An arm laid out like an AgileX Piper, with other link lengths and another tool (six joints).
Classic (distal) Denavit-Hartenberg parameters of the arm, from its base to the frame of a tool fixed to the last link. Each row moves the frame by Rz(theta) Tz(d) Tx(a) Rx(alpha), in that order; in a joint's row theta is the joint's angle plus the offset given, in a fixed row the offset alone. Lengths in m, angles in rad.
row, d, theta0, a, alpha
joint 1, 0.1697, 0.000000, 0.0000, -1.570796
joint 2, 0.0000, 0.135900, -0.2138, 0.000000
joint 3, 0.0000, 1.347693, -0.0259, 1.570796
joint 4, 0.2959, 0.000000, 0.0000, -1.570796
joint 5, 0.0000, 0.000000, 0.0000, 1.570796
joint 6, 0.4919, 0.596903, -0.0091, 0.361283
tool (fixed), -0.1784, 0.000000, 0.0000, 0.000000
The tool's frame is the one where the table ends.
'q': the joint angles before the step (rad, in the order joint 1, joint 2, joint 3, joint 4, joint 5, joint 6). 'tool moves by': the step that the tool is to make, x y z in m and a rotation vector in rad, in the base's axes. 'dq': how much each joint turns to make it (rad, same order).
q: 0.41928 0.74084 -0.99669 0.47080 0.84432 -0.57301
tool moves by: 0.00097 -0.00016 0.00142 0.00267 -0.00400 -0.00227
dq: 0.00000 0.00000 0.00001 0.00000 -0.00533 -0.00001
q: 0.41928 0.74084 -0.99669 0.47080 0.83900 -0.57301
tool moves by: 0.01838 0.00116 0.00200 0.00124 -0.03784 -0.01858
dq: -0.00002 0.03893 -0.00001 0.00178 -0.07185 -0.03055
